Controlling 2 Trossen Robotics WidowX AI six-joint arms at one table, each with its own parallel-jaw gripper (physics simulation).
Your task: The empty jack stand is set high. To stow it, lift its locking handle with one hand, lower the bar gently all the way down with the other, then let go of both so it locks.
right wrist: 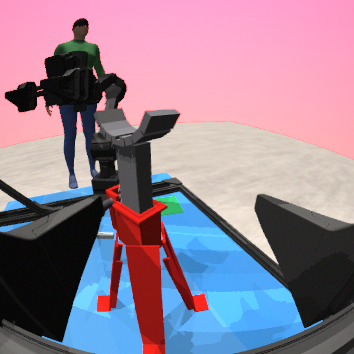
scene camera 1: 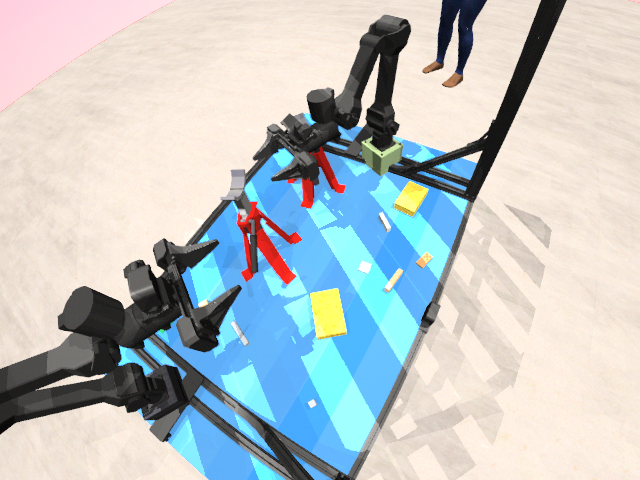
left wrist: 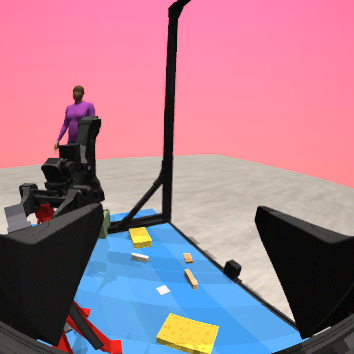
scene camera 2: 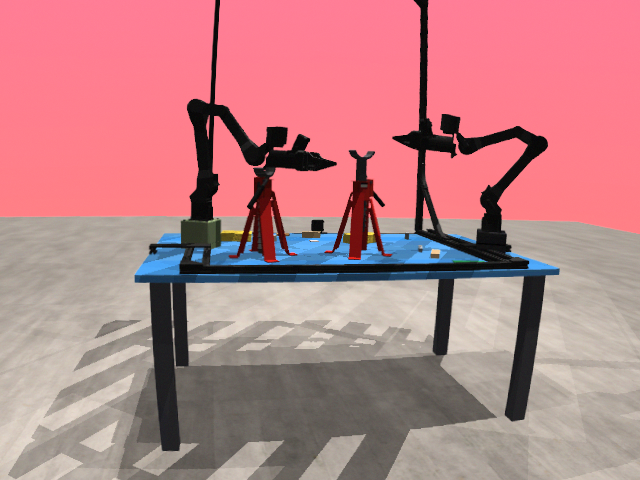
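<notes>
The red jack stand [scene camera 1: 273, 256] [scene camera 2: 357, 211] [right wrist: 144, 280] nearer the left gripper has its grey bar [scene camera 1: 241, 204] [scene camera 2: 361, 170] [right wrist: 135, 175] raised high, with an empty saddle on top. Its dark locking handle [scene camera 1: 253, 250] [scene camera 2: 379, 198] [left wrist: 85, 325] hangs down. A second red stand [scene camera 1: 308, 192] [scene camera 2: 265, 222] has a low saddle and stands beneath the right gripper. My left gripper [scene camera 1: 227, 265] [scene camera 2: 393, 137] [left wrist: 181, 213] is open, above saddle height and apart from the stand. My right gripper [scene camera 1: 264, 168] [scene camera 2: 334, 163] [right wrist: 180, 203] is open near saddle height, short of the bar.
Yellow sponges [scene camera 1: 328, 312] [scene camera 1: 412, 198] [left wrist: 187, 332] and small white and orange pieces lie on the blue table. The right arm stands on a green block [scene camera 1: 381, 155] [scene camera 2: 200, 233]. A black frame post [scene camera 1: 516, 98] rises at the right in scene camera 1.
</notes>
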